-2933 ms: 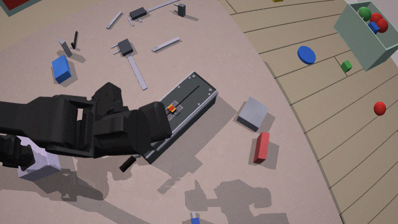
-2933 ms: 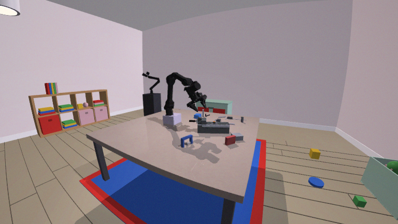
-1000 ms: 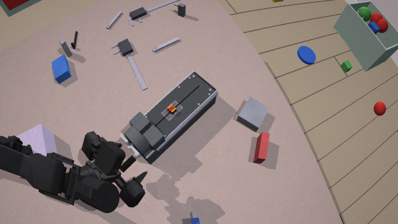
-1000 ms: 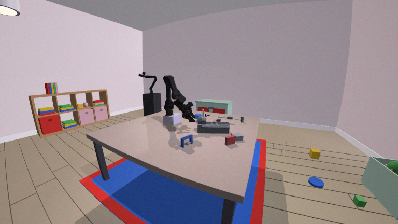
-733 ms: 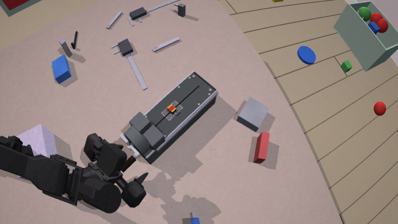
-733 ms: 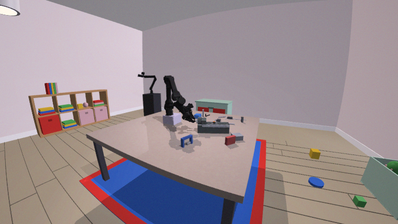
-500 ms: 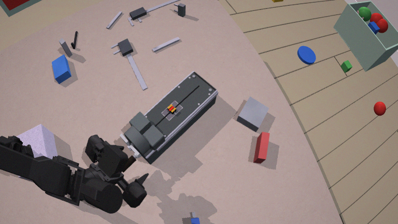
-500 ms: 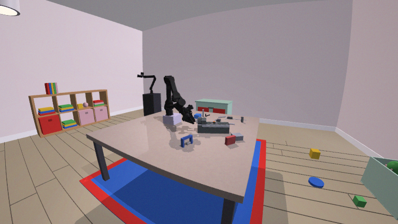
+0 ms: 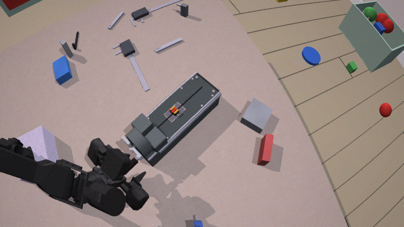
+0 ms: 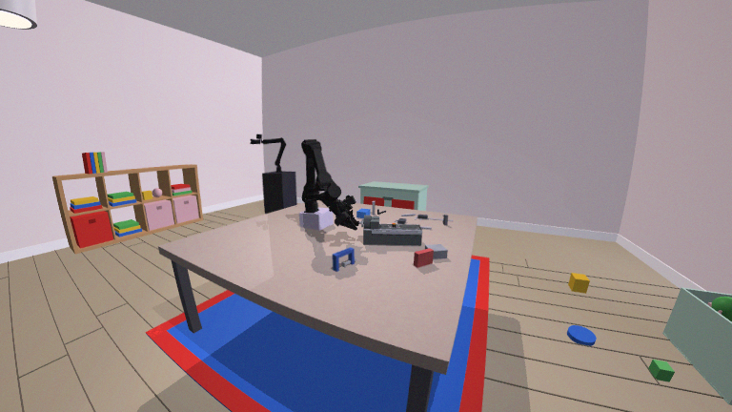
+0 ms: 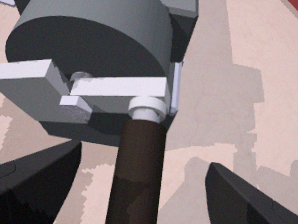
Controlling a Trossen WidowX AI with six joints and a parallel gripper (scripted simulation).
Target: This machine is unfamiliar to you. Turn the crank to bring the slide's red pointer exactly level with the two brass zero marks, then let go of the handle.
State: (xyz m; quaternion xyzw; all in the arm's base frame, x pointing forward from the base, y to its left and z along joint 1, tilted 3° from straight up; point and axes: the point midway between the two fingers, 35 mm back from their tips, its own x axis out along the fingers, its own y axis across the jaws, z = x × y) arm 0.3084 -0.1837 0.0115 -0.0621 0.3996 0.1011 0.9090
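The dark brown crank handle is 20 mm behind my gripper tip and 20 mm above it. The rest, counted from my gripper tip: red pointer 150 mm ahead, 70 mm to the left, 10 mm above; red block 310 mm ahead, 130 mm to the right, 50 mm below; grey block 350 mm ahead, 60 mm below, 40 mm to the right.
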